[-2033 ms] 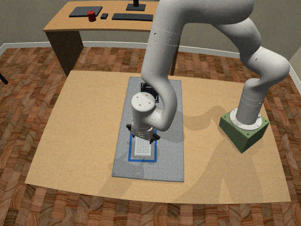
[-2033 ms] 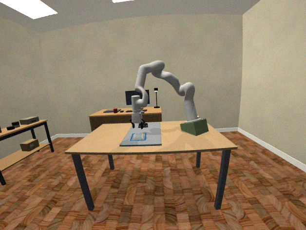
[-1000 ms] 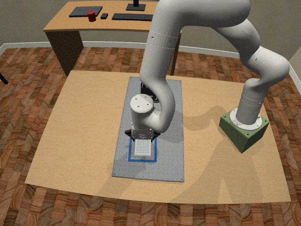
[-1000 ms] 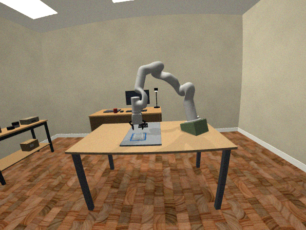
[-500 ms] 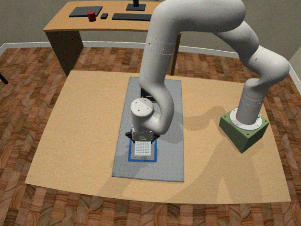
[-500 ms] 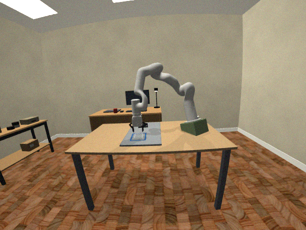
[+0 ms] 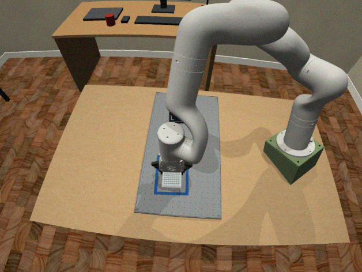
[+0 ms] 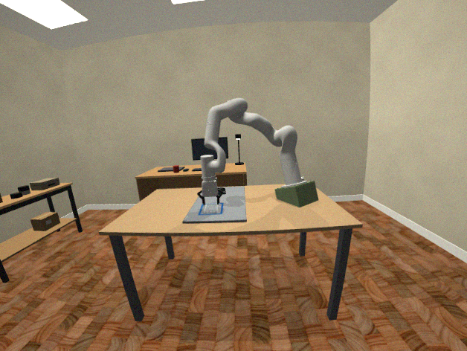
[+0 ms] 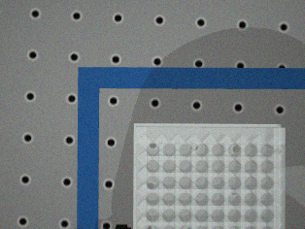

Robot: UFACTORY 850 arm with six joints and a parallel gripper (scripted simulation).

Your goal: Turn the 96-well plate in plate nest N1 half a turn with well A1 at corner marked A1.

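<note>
Now: hand 4 cm above the 96-well plate. The rest, counted from my hand: plate nest 37 cm to the right, 4 cm ahead, 3 cm below.
</note>
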